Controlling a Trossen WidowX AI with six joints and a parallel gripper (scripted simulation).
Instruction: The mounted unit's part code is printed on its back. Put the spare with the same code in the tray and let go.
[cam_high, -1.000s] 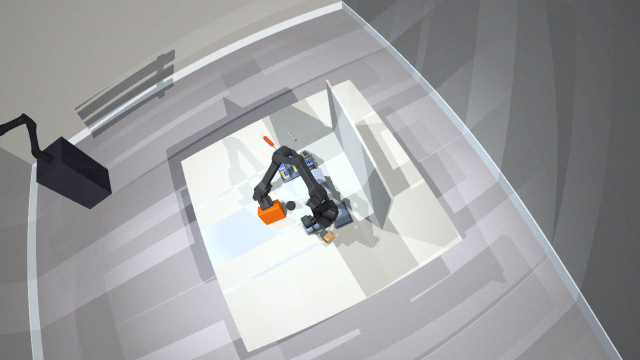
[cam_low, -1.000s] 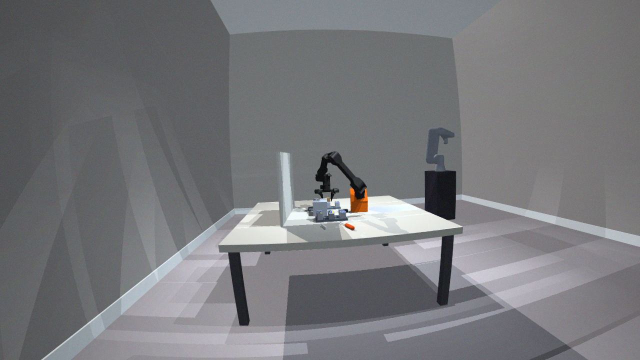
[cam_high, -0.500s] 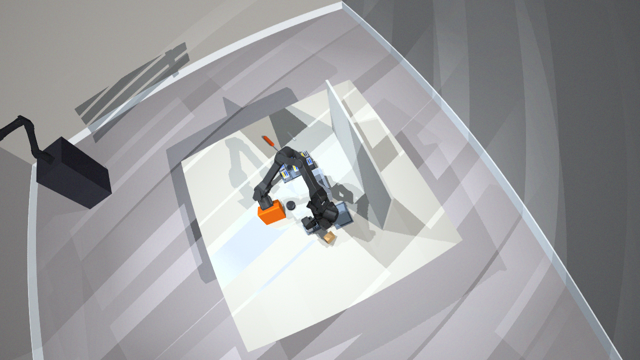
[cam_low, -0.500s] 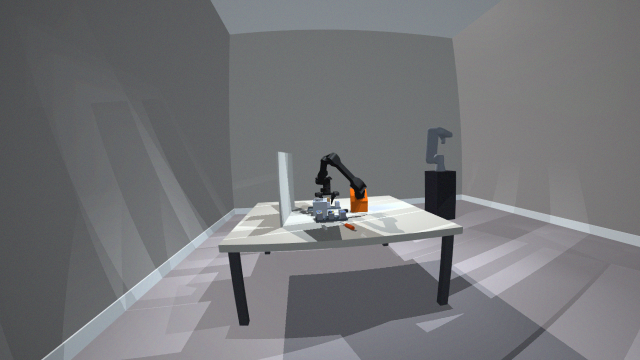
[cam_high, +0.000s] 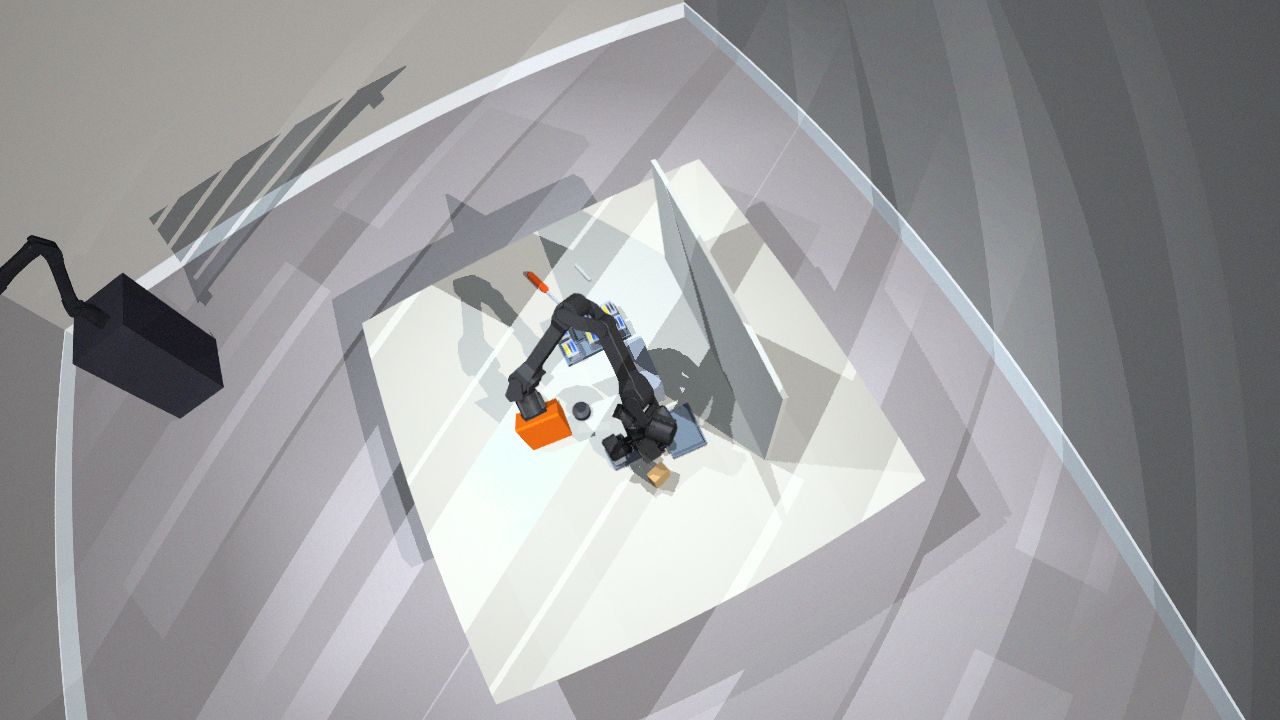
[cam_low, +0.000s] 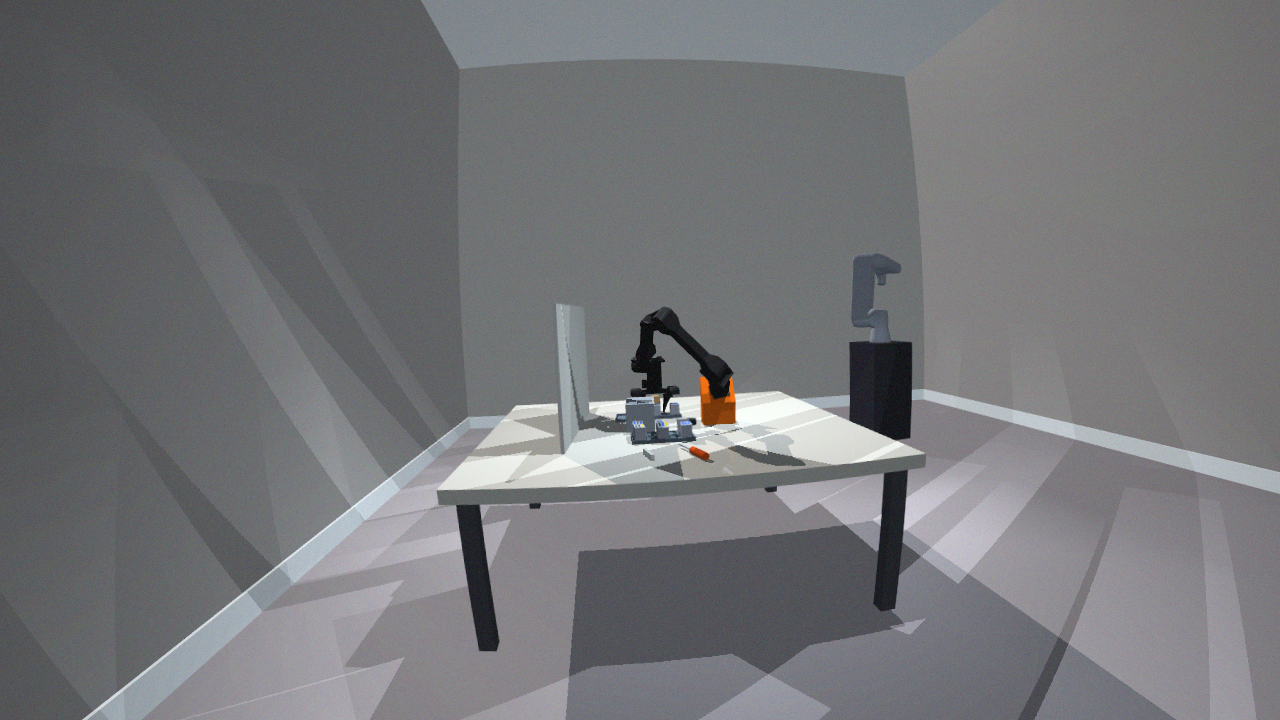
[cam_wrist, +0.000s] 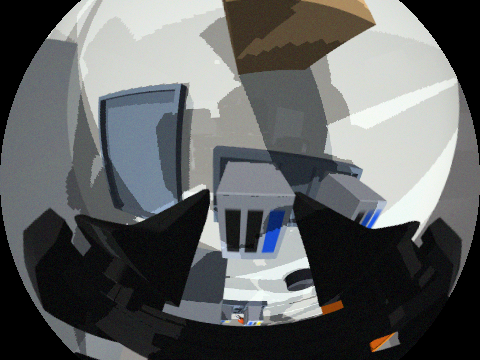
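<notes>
The grey spare unit lies 20 mm above my gripper tip. Round my gripper tip: tray: 110 mm ahead, 20 mm to the right, 10 mm below; cardboard box: 10 mm behind, 100 mm to the right, 20 mm above; flat dark holder: 30 mm behind, 10 mm below.
</notes>
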